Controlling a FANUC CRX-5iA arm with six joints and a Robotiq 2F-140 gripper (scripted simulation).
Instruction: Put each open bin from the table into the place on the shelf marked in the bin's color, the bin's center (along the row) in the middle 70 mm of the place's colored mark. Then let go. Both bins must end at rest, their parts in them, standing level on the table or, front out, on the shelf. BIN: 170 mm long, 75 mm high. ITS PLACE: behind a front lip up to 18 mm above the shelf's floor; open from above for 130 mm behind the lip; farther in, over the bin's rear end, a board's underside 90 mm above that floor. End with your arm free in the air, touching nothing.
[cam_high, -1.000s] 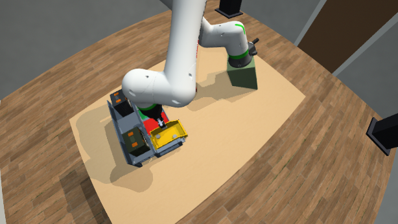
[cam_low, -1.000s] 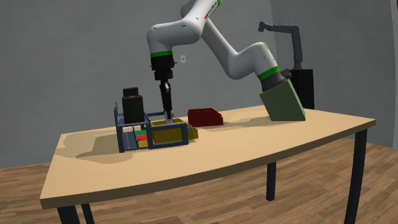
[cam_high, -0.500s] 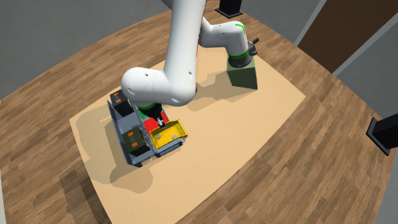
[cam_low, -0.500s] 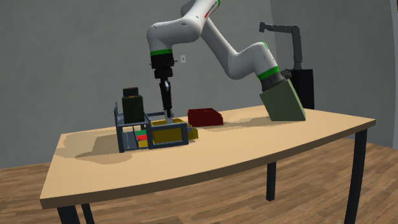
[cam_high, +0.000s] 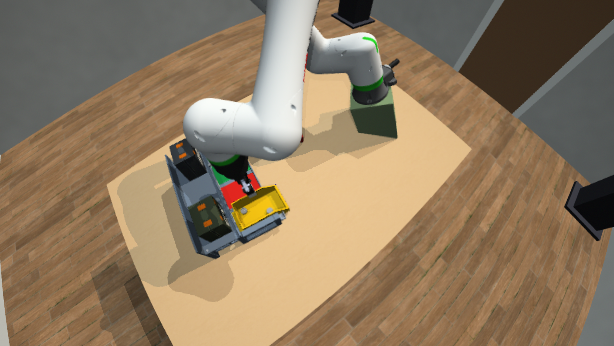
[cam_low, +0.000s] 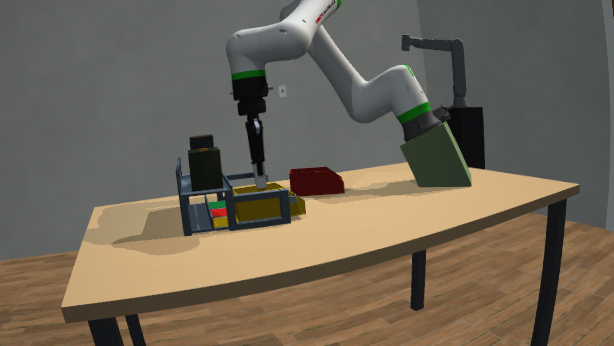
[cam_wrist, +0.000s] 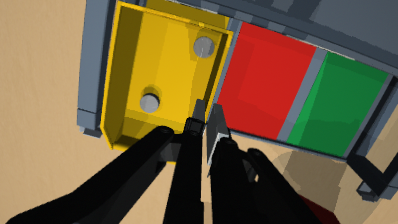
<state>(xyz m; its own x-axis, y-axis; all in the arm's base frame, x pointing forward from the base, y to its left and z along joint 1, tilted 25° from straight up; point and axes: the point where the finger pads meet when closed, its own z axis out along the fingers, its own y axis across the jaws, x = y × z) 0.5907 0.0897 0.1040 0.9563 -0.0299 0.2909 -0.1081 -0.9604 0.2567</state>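
My hand is 50 mm to the right of the yellow bin and 60 mm above it. From my hand the other things lie so: red bin: 240 mm behind, 190 mm to the right, 70 mm below.
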